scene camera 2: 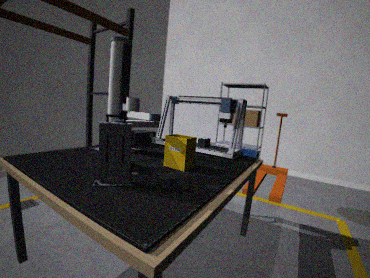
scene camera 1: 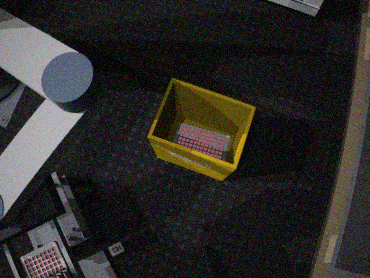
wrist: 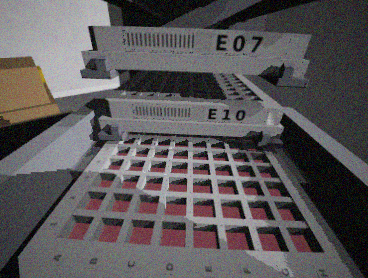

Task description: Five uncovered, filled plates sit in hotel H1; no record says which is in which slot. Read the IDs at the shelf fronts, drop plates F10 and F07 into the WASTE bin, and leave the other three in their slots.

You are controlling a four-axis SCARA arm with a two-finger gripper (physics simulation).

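Places are measured from the arm's base along level axes (x ahead, y left, z up), in metres.
Pixels of known places: gripper, between the fingertips: [wrist: 190, 117].
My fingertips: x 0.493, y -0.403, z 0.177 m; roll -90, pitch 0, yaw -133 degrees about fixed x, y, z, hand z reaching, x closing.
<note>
Behind a point stands the place of what it marks.
My gripper is shut on a filled plate [wrist: 192, 200] @[y -0.364, x 0.450, z 0.174 m] [scene camera 1: 44, 260] @[y -0.361, x 0.453, z 0.170 m], white-gridded with red wells. The plate fills the lower wrist view, close to the camera; its ID does not show, and the fingertips cannot be made out. Beyond it, plate E10 [wrist: 185, 113] @[y -0.384, x 0.477, z 0.190 m] and, higher, plate E07 [wrist: 202, 42] @[y -0.388, x 0.474, z 0.218 m] show their fronts in hotel H1. The dark hotel [scene camera 2: 114, 150] @[y -0.494, x 0.588, z 0.173 m] stands on the table, its H1 tag [scene camera 1: 116, 249] @[y -0.319, x 0.548, z 0.013 m] at lower left in scene camera 1. The yellow WASTE bin [scene camera 1: 217, 171] @[y -0.086, x 0.702, z 0.124 m] [scene camera 2: 177, 154] @[y -0.086, x 0.667, z 0.108 m] stands upright, with one red-filled plate [scene camera 1: 202, 141] @[y -0.015, x 0.653, z 0.028 m] inside.
The white arm [scene camera 1: 35, 137] @[y -0.156, x 0.413, z 0.289 m] reaches in from the left. A framed machine [scene camera 2: 200, 100] @[y 0.622, x 0.428, z 0.483 m] stands behind the bin, on the black table top [scene camera 2: 145, 220] @[y -0.621, x 0.904, z 0.010 m]. The table's wooden edge [scene camera 1: 345, 165] @[y 0.053, x 1.026, z 0.000 m] runs along the right. A wire shelf rack [scene camera 2: 245, 86] stands behind the table.
</note>
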